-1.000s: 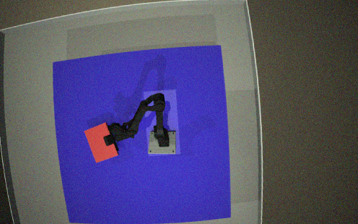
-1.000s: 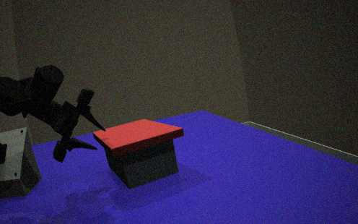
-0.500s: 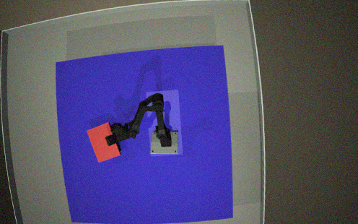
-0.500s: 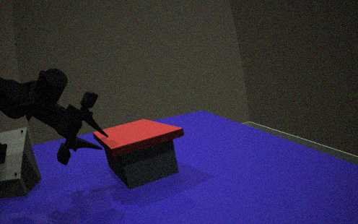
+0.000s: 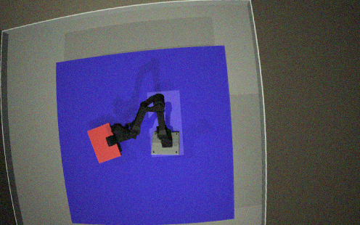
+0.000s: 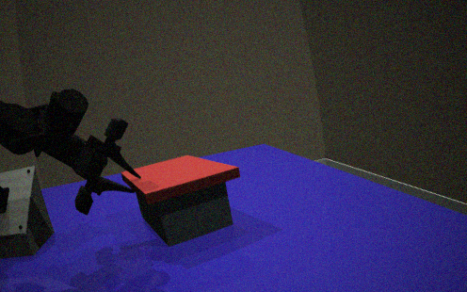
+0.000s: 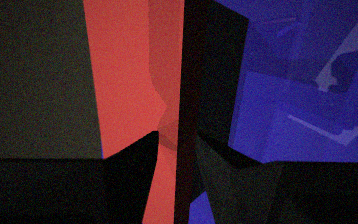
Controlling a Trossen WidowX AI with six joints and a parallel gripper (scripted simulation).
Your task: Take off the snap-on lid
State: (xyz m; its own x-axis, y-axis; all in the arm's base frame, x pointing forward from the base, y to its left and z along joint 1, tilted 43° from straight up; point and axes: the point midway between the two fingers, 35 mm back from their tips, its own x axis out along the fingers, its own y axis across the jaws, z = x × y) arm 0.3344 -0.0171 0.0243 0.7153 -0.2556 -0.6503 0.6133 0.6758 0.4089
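My gripper tip is 7 cm short of the lid and 2 cm to the right of it. Also, from my gripper tip: storage box: 7 cm ahead, 3 cm to the left, 5 cm below.
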